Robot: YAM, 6 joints.
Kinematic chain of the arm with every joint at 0, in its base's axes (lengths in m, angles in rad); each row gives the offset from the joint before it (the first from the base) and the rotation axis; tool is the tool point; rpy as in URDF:
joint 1: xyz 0 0 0.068 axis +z
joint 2: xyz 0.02 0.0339 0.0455 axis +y
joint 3: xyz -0.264 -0.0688 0 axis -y
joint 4: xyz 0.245 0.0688 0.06 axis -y
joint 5: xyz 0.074 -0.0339 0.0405 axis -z
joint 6: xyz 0.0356 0 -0.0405 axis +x
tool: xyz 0 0 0 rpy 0 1.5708 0
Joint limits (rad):
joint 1: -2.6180..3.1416
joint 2: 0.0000..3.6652
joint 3: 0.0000..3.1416
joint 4: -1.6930..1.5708
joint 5: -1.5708..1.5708
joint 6: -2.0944..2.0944
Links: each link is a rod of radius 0.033 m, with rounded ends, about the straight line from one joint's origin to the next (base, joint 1, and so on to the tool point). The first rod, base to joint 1, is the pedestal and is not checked.
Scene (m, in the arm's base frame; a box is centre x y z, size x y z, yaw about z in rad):
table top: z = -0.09
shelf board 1: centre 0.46 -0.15 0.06 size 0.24 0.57 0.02 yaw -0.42
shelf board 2: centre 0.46 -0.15 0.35 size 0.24 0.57 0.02 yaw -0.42
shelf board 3: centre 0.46 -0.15 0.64 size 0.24 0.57 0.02 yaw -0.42
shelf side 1: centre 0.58 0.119 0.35 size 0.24 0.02 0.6 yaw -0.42
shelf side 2: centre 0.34 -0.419 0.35 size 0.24 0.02 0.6 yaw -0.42
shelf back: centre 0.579 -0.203 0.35 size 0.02 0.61 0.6 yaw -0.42
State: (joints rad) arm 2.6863 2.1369 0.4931 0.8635 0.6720 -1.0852
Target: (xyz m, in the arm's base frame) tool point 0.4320 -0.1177 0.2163
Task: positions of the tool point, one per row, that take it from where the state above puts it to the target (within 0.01 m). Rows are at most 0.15 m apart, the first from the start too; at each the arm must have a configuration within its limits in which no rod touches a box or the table.
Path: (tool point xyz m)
1: -0.2050 0.2195 0.0282
2: -0.1450 0.2884 0.0425
3: -0.0615 0.3385 0.0587
4: 0.0389 0.3619 0.0768
5: 0.1469 0.3530 0.0966
6: 0.2517 0.3098 0.1180
7: 0.3418 0.2340 0.1408
8: 0.4067 0.1312 0.1649
9: 0.4385 0.0101 0.1901
10: 0.4320 -0.1177 0.2163

